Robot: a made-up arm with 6 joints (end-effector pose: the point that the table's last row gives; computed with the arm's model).
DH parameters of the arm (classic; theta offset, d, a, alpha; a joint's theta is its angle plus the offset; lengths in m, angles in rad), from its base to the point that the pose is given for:
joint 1: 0 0.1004 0 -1.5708
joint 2: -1.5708 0 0.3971 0
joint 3: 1.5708 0.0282 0 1.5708
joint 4: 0 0.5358 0 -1.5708
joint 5: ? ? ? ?
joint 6: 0 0.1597 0 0
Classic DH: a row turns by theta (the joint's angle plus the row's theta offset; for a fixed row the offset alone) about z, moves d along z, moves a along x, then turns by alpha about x.
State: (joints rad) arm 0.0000 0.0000 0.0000 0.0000 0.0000 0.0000
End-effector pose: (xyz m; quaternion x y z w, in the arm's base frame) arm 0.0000 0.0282 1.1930 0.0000 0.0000 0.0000 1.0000
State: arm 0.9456 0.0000 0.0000 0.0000 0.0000 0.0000
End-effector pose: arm -0.0229 0.0165 1.1930 0.0000 0.0000 0.4554 0.8903
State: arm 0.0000 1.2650 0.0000 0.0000 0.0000 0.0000
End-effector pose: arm 1.0419 0.0282 0.4293 0.0000 0.5912 0.0000 0.8066
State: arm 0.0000 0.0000 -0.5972 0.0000 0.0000 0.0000
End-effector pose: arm -0.3911 0.0282 1.0726 0.0000 -0.2942 0.0000 0.9557
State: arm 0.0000 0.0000 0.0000 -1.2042 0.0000 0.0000
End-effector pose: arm 0.0000 0.0282 1.1930 0.0000 0.0000 -0.5664 0.8241
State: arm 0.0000 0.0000 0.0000 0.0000 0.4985 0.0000
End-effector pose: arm 0.0764 0.0282 1.1736 0.0000 0.2467 0.0000 0.9691
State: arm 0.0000 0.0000 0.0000 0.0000 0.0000 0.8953
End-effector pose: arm 0.0000 0.0282 1.1930 0.0000 0.0000 0.4328 0.9015
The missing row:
joint 5: 0 0 0 1.5708
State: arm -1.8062 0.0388 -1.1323 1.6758 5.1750 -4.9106
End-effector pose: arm 0.0098 0.5293 0.7894 -0.5965 0.0056 0.6607 0.4557
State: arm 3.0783 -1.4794 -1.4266 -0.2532 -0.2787 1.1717
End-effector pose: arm 0.5115 -0.0717 -0.5436 0.8793 -0.4747 -0.0013 0.0386
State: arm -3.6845 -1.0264 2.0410 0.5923 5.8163 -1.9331
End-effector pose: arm -0.1693 0.1161 0.7149 -0.3248 -0.0144 0.5044 0.7999
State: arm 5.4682 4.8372 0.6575 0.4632 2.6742 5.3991
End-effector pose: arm -0.3865 0.4981 0.4727 -0.2537 0.7793 -0.4536 0.3500
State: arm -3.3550 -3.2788 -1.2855 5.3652 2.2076 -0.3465
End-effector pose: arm -0.4523 0.1735 -0.4352 -0.8336 0.0519 -0.4483 0.3184
